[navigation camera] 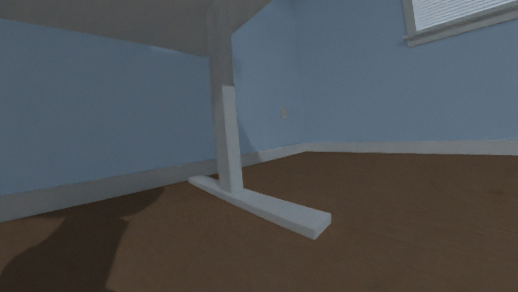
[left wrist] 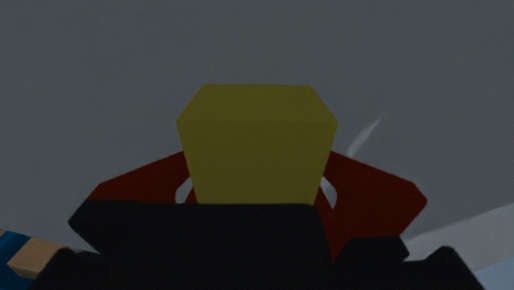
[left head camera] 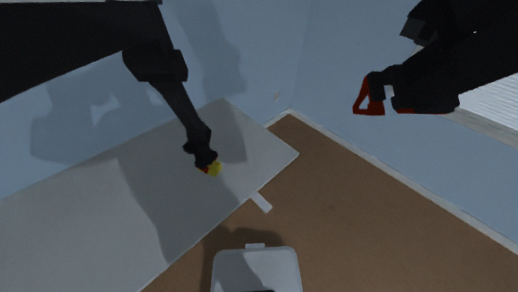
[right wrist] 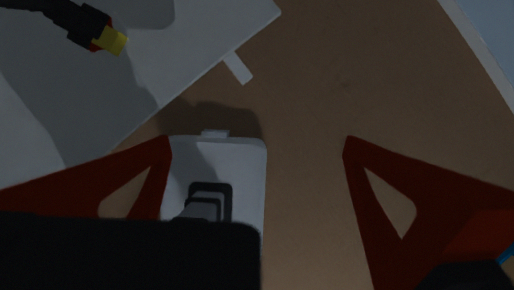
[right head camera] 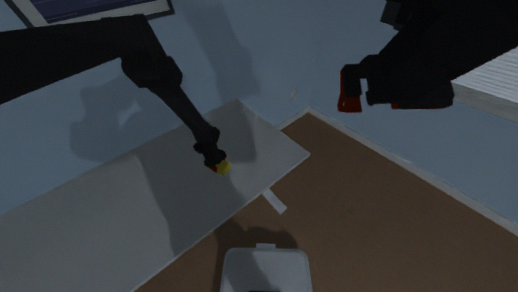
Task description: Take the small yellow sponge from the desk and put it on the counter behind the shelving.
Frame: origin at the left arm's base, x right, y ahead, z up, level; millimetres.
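Where they show: left gripper, between the fingertips: [left wrist: 256, 144] [left head camera: 209, 168] [right wrist: 107, 38] [right head camera: 219, 167]; right gripper, between the fingertips: [left head camera: 375, 110] [right wrist: 257, 145] [right head camera: 365, 106].
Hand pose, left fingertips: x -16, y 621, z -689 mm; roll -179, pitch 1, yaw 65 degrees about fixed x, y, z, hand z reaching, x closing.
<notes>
After its pixels a point has its place.
The small yellow sponge [left head camera: 215, 168] @[x 27, y 590, z -645 mm] [right head camera: 223, 167] @[x 25, y 591, z -644 mm] [left wrist: 256, 160] @[x -36, y 631, z -645 mm] [right wrist: 114, 42] @[x 35, y 595, z -647 mm] is between the red fingers of my left gripper, at the desk [left head camera: 75, 210] @[x -581, y 414, z -690 mm] [right head camera: 90, 225] @[x -573, y 302, z -690 mm]. In the left wrist view both fingers touch its sides, so my left gripper is shut on it. Whether the sponge rests on the desk top or is just above it I cannot tell. My right gripper [right wrist: 257, 145] @[x 447, y 364, z -120 mm] is open and empty, held away from the desk over the floor side. The counter and the shelving do not show in these views.
The robot's own light grey base [left head camera: 256, 270] @[x 226, y 200, z -1151 mm] [right head camera: 266, 270] @[x 231, y 202, z -1150 mm] is near the desk's front edge. A white desk leg [navigation camera: 229, 135] @[x 158, y 873, z -1187 mm] with a long foot [navigation camera: 280, 210] stands on the brown floor [navigation camera: 400, 215] @[x 570, y 650, z -1410 mm]. Blue walls meet in a corner beyond the desk, with a window [navigation camera: 460, 12] @[x 1578, y 1099, z -522 mm] at the right.
</notes>
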